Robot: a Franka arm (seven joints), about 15 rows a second.
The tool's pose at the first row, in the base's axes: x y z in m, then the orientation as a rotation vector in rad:
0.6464 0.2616 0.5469 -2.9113 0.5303 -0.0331
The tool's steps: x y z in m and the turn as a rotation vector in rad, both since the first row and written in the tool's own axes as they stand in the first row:
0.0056 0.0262 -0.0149 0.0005 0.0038 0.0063
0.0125 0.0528 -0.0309 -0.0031 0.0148 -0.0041
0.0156 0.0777 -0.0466 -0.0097 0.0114 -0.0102
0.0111 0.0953 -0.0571 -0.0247 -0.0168 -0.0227
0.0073 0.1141 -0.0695 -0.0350 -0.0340 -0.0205
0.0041 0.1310 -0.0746 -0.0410 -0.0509 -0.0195
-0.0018 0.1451 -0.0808 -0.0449 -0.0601 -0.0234
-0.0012 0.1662 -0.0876 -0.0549 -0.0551 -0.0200
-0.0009 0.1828 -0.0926 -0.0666 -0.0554 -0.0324
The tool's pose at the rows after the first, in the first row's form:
0.6417 0.2329 0.5567 -2.9096 0.5400 -0.0379
0.6381 0.2033 0.5675 -2.9174 0.5273 -0.0545
0.6315 0.1765 0.5784 -2.9250 0.5189 -0.0487
0.6206 0.1601 0.5856 -2.9390 0.4985 -0.0052
0.6098 0.1420 0.5944 -2.9457 0.5005 0.0231
0.6006 0.1267 0.5963 -2.9484 0.5000 0.0497
0.5899 0.1147 0.5999 -2.9515 0.4933 0.0638
0.5827 0.0939 0.6028 -2.9612 0.5008 0.0597
0.5770 0.0776 0.6046 -2.9757 0.4842 0.0618

